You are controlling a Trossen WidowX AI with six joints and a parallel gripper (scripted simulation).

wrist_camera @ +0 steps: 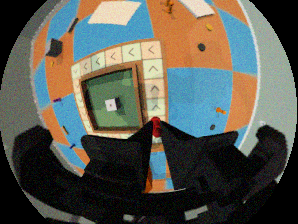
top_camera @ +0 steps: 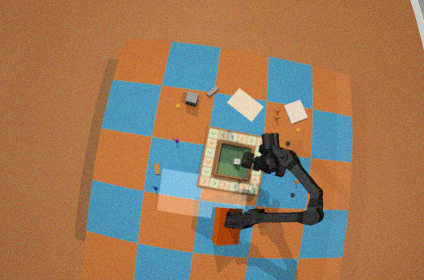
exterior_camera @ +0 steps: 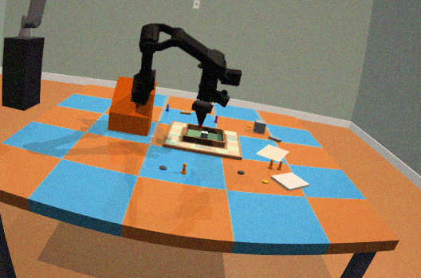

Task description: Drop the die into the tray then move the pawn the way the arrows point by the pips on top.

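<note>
The white die lies 20 mm ahead of my gripper tip, 90 mm to the left of it and 70 mm below it. Also, from my gripper tip: red pawn: 10 mm above; purple pawn: 60 mm ahead, 380 mm to the left, 80 mm below; grey bar: 330 mm ahead, 270 mm to the left, 90 mm below.
</note>
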